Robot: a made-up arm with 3 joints. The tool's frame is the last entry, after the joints.
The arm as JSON. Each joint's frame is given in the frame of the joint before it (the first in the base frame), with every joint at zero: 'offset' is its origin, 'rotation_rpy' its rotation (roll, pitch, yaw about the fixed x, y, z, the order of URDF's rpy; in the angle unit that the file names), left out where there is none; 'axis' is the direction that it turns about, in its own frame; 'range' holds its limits. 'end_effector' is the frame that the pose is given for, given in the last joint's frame.
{
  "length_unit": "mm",
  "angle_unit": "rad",
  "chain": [
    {
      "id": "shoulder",
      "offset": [
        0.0,
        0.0,
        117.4
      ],
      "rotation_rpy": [
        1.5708,
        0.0,
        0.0
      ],
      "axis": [
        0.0,
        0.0,
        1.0
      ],
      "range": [
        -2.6,
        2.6
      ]
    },
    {
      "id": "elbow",
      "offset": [
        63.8,
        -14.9,
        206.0
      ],
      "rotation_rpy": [
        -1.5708,
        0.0,
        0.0
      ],
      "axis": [
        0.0,
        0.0,
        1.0
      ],
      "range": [
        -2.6,
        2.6
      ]
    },
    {
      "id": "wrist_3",
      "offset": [
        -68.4,
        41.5,
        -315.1
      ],
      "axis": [
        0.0,
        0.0,
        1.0
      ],
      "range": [
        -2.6,
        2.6
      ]
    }
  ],
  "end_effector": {
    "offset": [
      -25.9,
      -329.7,
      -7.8
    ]
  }
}
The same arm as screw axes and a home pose.
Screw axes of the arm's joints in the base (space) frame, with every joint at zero. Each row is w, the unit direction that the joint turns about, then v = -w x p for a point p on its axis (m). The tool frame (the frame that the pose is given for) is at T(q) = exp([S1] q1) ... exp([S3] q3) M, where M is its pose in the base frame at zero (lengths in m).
S1: w 0 -1 0 v 0.1174 0.0000 0.0000
S2: w 0 0 1 v -0.2060 -0.0638 0.0000
S3: w 0 0 1 v -0.1645 0.0046 0.0000
M: xyz -0.0305 -0.4942 -0.2204 (m) quaternion w x y z 1 0 0 0
Joint limits (rad, base to tool): -2.6000..2.6000 -2.6000..2.6000 -2.6000..2.6000

